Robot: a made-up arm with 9 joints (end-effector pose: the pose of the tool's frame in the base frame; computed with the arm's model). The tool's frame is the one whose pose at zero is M.
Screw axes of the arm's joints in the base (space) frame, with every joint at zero. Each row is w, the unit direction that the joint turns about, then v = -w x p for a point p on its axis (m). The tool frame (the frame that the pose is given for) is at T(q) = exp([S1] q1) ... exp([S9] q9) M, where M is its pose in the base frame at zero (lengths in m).
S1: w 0 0 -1 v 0.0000 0.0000 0.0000
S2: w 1 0 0 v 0.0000 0.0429 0.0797
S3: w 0 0 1 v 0.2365 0.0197 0.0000
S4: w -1 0 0 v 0.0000 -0.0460 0.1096
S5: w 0 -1 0 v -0.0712 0.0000 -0.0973
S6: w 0 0 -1 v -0.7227 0.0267 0.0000
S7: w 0 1 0 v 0.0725 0.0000 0.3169
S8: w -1 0 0 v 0.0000 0.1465 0.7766
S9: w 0 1 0 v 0.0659 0.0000 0.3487
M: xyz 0.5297 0.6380 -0.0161 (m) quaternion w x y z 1 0 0 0
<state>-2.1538 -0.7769 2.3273 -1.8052 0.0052 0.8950 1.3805 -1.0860 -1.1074</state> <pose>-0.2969 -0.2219 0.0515 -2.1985 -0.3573 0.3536</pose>
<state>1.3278 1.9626 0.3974 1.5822 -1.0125 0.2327 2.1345 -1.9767 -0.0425</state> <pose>0.4187 0.0327 0.4202 -1.3155 -0.9072 1.4913</pose>
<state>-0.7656 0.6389 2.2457 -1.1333 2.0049 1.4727 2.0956 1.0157 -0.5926</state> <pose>-0.2192 0.0748 0.6234 -1.7099 -1.3357 -1.6851</pose>
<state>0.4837 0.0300 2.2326 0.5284 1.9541 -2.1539 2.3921 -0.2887 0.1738</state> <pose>-0.4224 0.4019 -0.4290 -0.9076 -1.3681 -0.1822</pose>
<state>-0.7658 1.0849 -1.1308 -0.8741 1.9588 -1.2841 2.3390 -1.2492 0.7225</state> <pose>0.4607 0.1290 0.5255 1.7745 1.5865 -0.9985</pose>
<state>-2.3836 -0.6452 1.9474 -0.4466 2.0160 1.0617 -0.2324 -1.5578 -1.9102</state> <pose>-0.0415 -0.5168 -0.2857 0.7054 1.0155 -0.5672</pose>
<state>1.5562 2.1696 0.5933 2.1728 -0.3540 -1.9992 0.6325 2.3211 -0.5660</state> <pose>0.6742 -0.0091 -0.0269 -2.0859 0.0069 1.3909</pose>
